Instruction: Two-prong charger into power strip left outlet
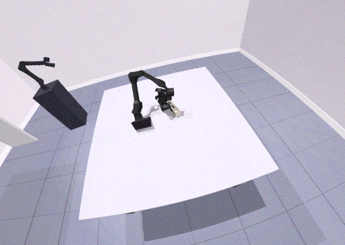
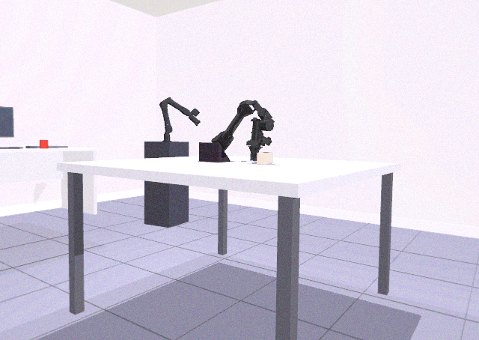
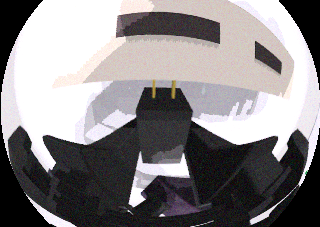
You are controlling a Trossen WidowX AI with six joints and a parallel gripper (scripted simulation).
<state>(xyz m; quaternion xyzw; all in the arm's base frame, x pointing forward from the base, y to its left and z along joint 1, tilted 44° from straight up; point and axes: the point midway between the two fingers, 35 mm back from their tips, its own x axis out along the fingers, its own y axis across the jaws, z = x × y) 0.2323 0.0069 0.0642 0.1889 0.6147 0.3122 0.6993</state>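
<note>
Now: the dark charger 20 mm ahead of my gripper tip and 10 mm above it.
</note>
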